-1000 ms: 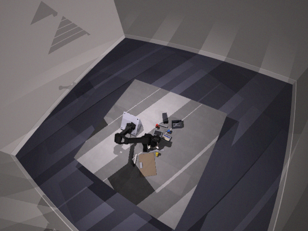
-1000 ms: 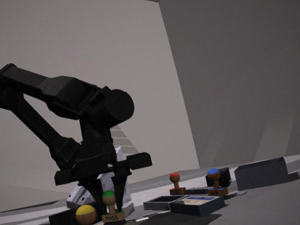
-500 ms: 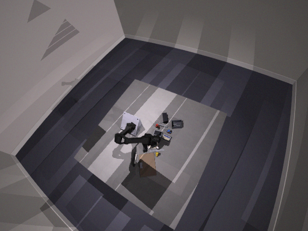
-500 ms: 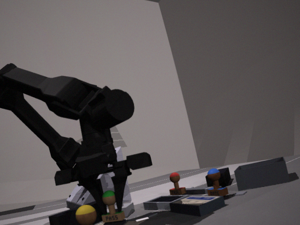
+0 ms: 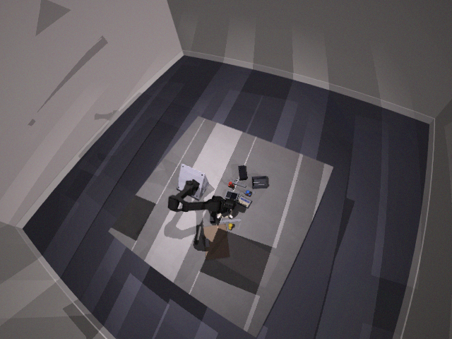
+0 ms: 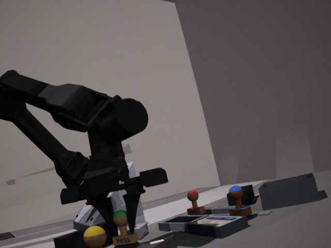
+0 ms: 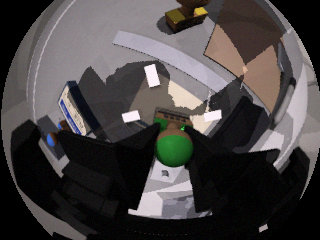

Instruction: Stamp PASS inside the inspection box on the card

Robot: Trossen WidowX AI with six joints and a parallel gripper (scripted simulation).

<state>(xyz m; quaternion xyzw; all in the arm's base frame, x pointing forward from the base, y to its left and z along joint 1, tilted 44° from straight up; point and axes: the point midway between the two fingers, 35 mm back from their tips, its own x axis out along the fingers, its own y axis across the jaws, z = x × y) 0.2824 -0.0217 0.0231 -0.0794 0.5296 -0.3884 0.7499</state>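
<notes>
My gripper tip is 3 cm above the card. Also, from my gripper tip: yellow-knobbed stamp 10 cm ahead, 6 cm to the right; then blue-labelled pad tin 8 cm ahead, 14 cm to the left, 1 cm below; then black ink pad 3 cm behind, 13 cm to the left, 2 cm below.
</notes>
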